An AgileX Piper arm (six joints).
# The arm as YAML. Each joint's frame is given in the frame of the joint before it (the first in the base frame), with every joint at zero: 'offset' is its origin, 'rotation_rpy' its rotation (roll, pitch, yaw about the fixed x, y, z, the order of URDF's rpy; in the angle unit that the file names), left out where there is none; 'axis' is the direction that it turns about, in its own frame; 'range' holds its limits. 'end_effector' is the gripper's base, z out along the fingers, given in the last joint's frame.
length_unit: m
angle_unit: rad
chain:
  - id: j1
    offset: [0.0, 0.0, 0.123]
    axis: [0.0, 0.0, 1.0]
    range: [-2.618, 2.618]
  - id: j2
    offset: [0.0, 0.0, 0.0]
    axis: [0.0, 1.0, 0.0]
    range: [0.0, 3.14]
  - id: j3
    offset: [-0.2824, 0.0, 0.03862]
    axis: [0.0, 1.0, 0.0]
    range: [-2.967, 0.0]
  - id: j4
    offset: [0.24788, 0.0, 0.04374]
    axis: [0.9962, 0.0, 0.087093]
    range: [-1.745, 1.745]
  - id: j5
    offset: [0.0, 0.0, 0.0]
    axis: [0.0, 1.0, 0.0]
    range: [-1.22, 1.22]
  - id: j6
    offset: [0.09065, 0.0, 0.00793]
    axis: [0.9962, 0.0, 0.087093]
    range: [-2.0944, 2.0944]
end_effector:
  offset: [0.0, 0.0, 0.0]
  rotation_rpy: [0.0, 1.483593, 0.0]
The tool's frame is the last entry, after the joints.
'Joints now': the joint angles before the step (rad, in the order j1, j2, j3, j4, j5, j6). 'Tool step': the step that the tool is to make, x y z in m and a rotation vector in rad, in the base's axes. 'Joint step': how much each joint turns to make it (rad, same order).
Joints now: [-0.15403, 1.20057, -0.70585, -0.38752, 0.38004, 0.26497]
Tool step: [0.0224, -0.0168, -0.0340, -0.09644, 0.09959, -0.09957]
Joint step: [0.00019, 0.17140, -0.00622, -0.44974, 0.01434, 0.42999]
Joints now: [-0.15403, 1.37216, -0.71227, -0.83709, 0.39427, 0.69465]
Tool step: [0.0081, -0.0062, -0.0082, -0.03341, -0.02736, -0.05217]
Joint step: [-0.00003, 0.05196, 0.00013, -0.24287, 0.00014, 0.26888]
